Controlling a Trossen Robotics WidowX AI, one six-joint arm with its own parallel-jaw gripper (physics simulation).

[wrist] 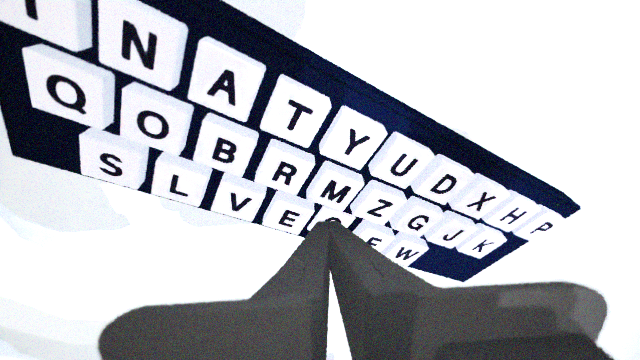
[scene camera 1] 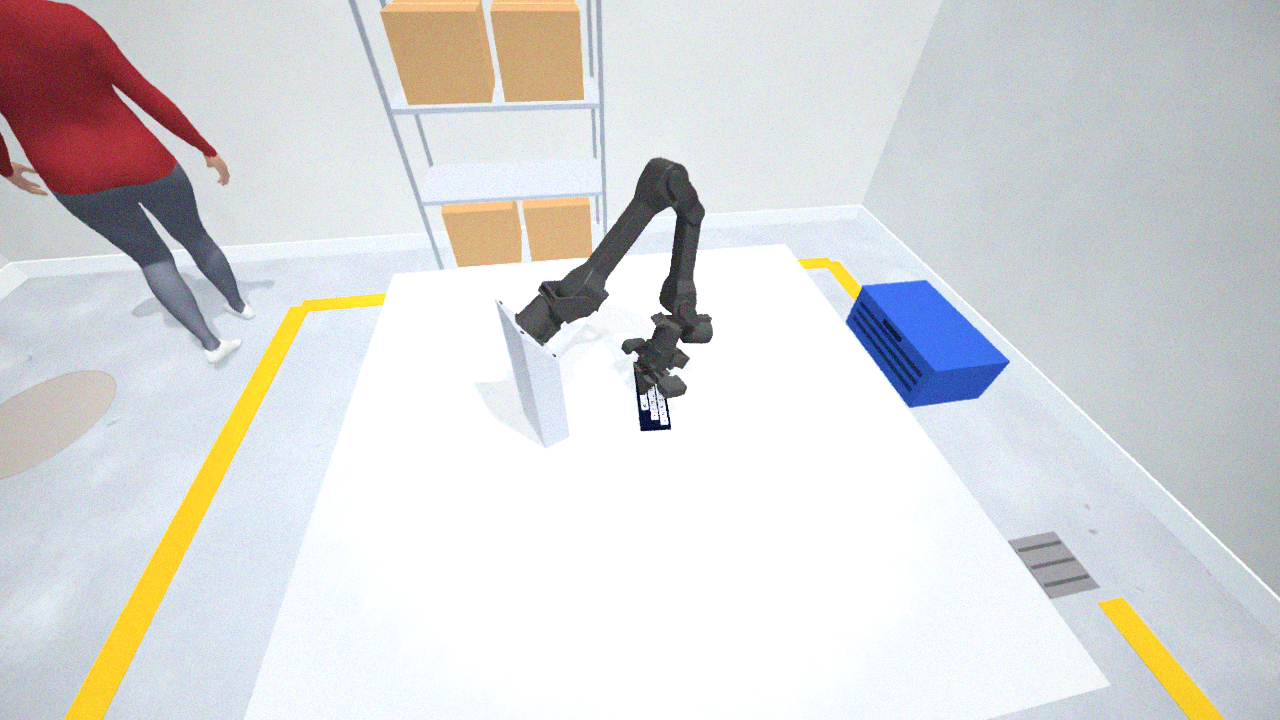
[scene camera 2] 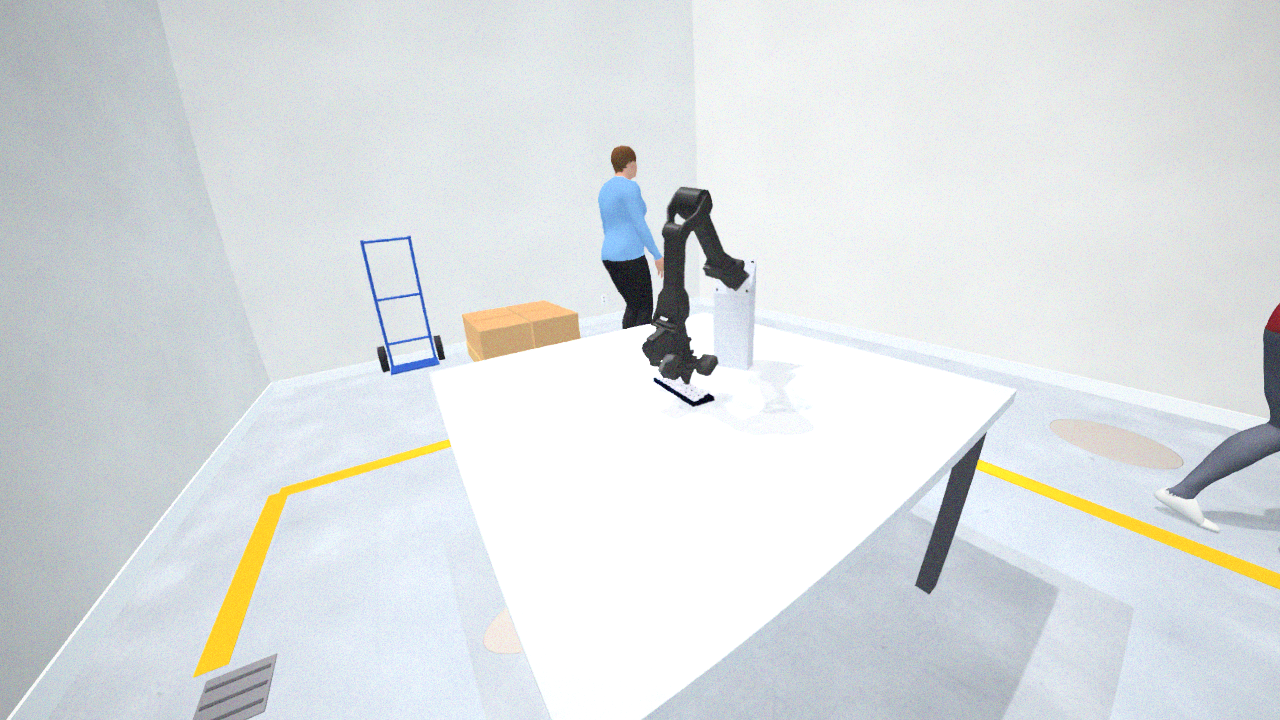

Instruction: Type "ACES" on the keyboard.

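Pixels of known places: gripper, fingertip midpoint: (wrist: pixel 326 230) (scene camera 1: pixel 641 394) (scene camera 2: pixel 688 383); arm's base, link origin: (scene camera 1: pixel 528 330) (scene camera 2: pixel 735 277).
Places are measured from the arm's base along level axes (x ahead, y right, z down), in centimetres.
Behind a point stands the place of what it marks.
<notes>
The dark blue keyboard (scene camera 1: pixel 655 427) @(z 27.3, x 24.0, y -4.6 cm) (scene camera 2: pixel 697 402) @(z 27.4, x 19.4, y -24.7 cm) (wrist: pixel 500 257) @(z 27.2, x 23.5, y -4.5 cm) with white letter keys lies flat on the table. My gripper (wrist: pixel 326 230) @(z 27.0, x 18.7, y -13.0 cm) is shut with nothing between its fingers. In the wrist view its joined tips cover most of the C key (wrist: pixel 332 219) @(z 27.1, x 19.4, y -13.3 cm), between the E key (wrist: pixel 287 219) @(z 26.7, x 18.4, y -15.0 cm) and the F key (wrist: pixel 371 243) @(z 26.7, x 19.8, y -11.3 cm). I cannot tell whether the tips press the C key. The A key (wrist: pixel 221 90) @(z 26.7, x 20.9, y -19.6 cm) is in the top row, up and to the left of the tips. The S key (wrist: pixel 111 162) @(z 26.7, x 16.7, y -20.6 cm) is at the left end of the lowest row.
A white upright stand (scene camera 1: pixel 537 394) @(z 10.4, x 2.7, y 5.9 cm) (scene camera 2: pixel 733 326) @(z 14.5, x 1.3, y -2.4 cm) bears the arm's base on the white table (scene camera 1: pixel 626 573) @(z 28.3, x 25.8, y 26.9 cm) (scene camera 2: pixel 680 537) @(z 28.3, x 34.5, y -67.6 cm), beside the keyboard. A blue box (scene camera 1: pixel 939 331) stands on the floor beyond the table edge. A person in red (scene camera 1: pixel 80 98) and a person in blue (scene camera 2: pixel 622 219) stand away from the table.
</notes>
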